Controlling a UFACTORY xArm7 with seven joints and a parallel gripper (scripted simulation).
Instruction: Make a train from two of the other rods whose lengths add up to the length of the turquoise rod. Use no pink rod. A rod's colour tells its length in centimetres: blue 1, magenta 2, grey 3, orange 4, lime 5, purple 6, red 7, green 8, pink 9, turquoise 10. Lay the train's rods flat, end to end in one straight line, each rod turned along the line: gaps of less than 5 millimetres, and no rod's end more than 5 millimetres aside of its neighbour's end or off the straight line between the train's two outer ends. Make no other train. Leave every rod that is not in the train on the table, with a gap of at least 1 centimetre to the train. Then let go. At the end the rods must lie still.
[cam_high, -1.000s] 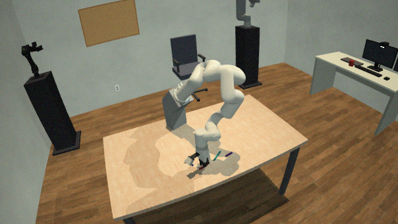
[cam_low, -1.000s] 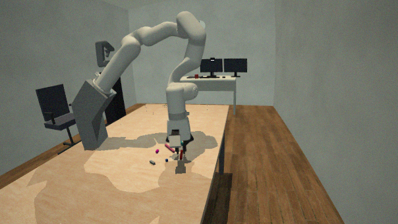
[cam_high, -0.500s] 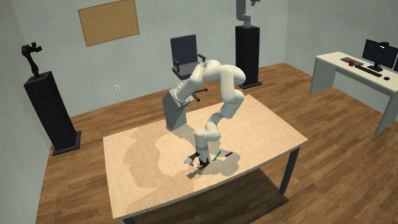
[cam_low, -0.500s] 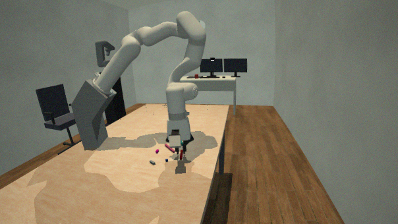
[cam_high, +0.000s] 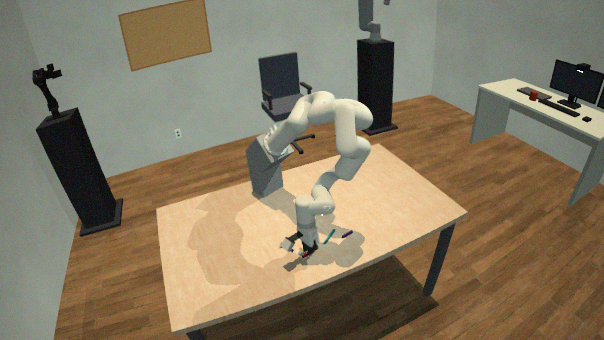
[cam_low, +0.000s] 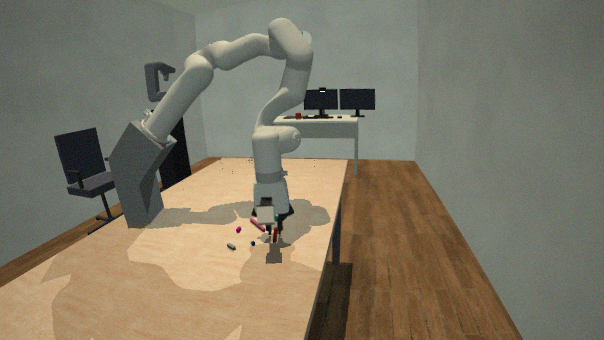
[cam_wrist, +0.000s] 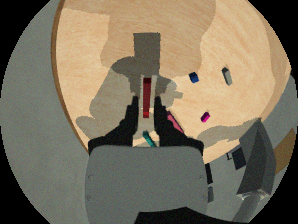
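My gripper is now 3 cm above the red rod. Also, from my hand: pink rod: 8 cm behind, 4 cm to the left, 3 cm below; then tiny blue rod: 5 cm behind, 6 cm to the right, 3 cm below; then magenta rod: 13 cm behind, 3 cm below.
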